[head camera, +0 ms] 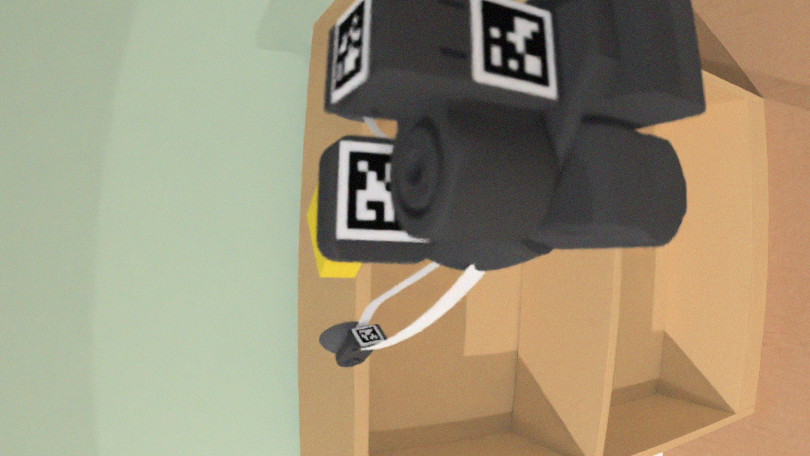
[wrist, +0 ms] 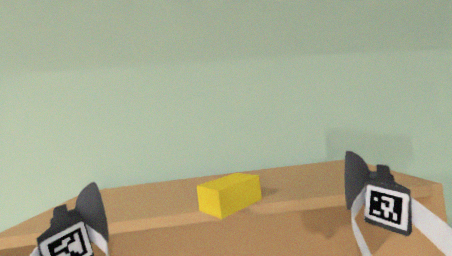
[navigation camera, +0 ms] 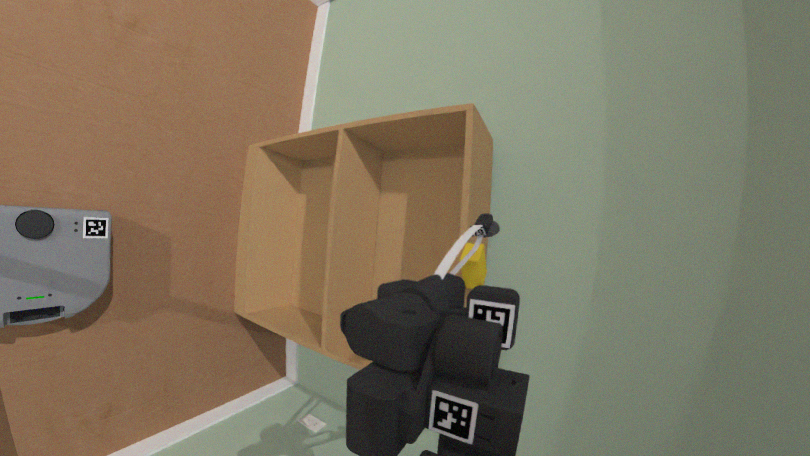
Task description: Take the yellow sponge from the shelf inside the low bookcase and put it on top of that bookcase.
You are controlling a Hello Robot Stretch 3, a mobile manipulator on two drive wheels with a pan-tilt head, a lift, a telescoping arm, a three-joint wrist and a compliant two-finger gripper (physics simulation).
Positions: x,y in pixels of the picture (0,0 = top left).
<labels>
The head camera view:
my gripper: 337,222
yellow sponge: 326,268
low wooden bookcase: 691,318
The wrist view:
my gripper: 225,185
yellow sponge: 222,197
low wooden bookcase: 306,202
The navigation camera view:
my gripper: 485,282
yellow sponge: 474,271
low wooden bookcase: 436,179
</labels>
